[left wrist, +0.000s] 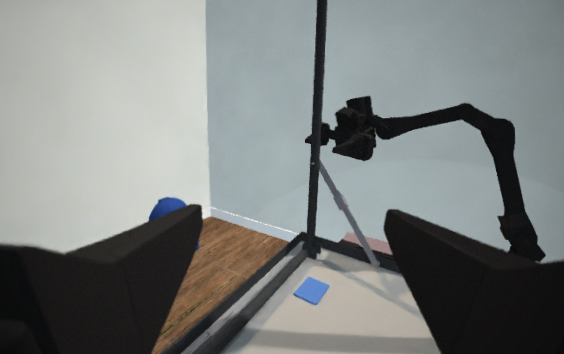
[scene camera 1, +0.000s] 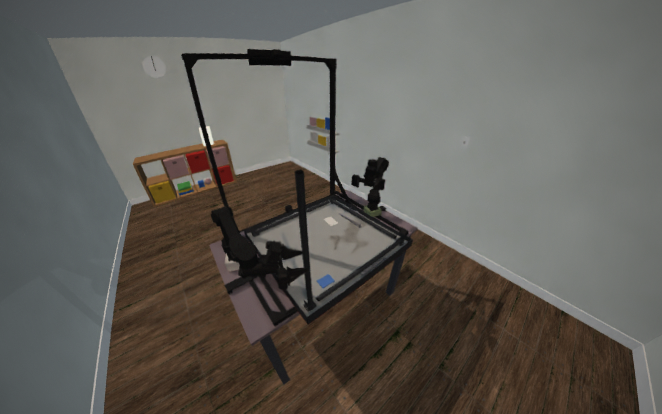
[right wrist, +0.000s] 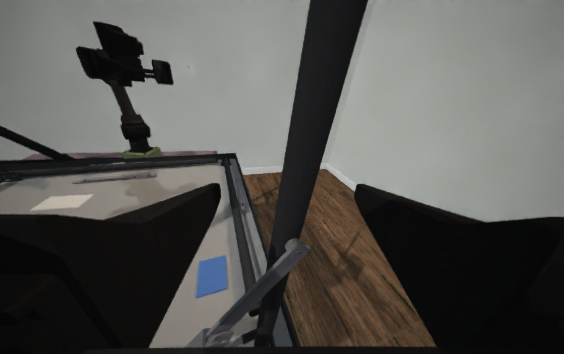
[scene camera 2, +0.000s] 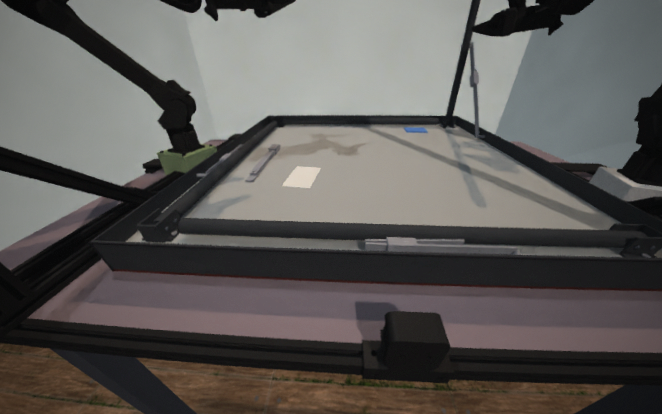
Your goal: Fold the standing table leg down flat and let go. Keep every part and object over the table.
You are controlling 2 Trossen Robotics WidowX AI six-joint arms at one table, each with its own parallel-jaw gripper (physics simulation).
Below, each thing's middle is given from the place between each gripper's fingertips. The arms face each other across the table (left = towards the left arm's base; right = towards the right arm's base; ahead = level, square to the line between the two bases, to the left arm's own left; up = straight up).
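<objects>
My right hand is 30 cm above the blue card [right wrist: 212, 278], and it's also 13 cm to the right of the card and 9 cm past it.
As for my left gripper, that one's 180 mm short of the card, 340 mm to the left of it and 350 mm above it.
</objects>
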